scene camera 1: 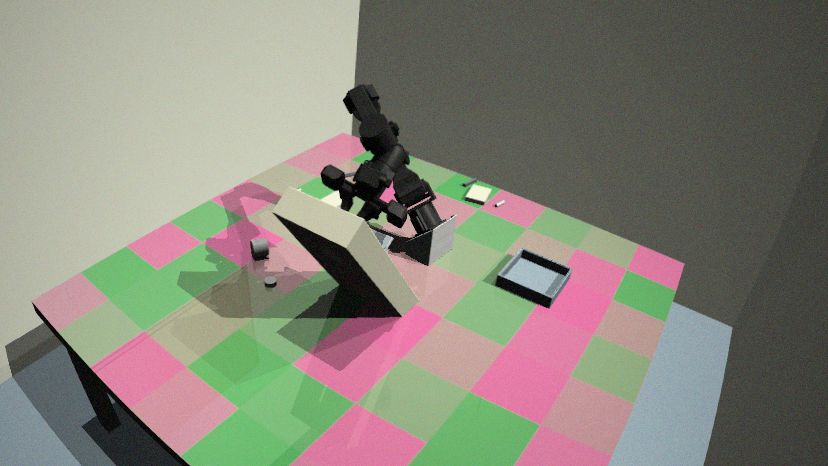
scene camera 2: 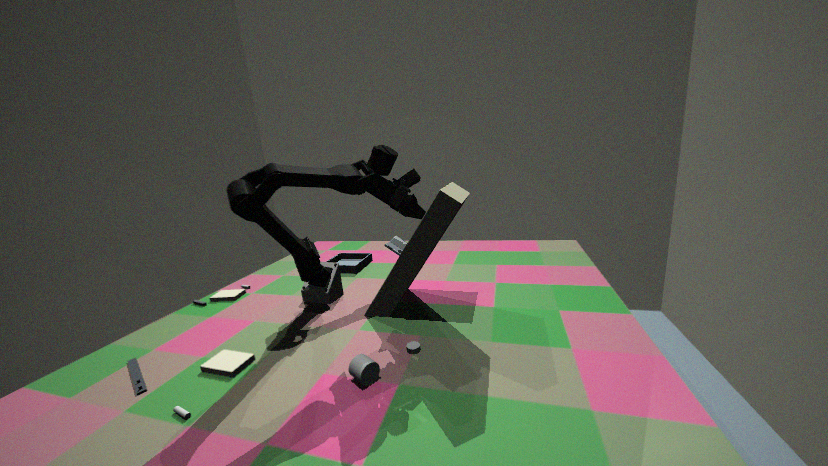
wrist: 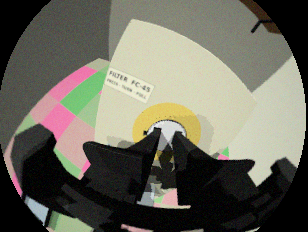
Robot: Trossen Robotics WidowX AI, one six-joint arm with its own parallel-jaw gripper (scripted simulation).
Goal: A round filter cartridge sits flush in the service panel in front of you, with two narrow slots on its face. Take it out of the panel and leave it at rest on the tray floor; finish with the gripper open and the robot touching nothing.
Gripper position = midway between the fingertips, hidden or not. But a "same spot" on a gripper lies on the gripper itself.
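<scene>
Scene camera 1 shows my gripper. My gripper is there in scene camera 2 (pixel 430 219) as well, and the wrist view has my gripper too. On my gripper, (wrist: pixel 223 187) and (scene camera 1: pixel 352 191) are the same spot.
</scene>
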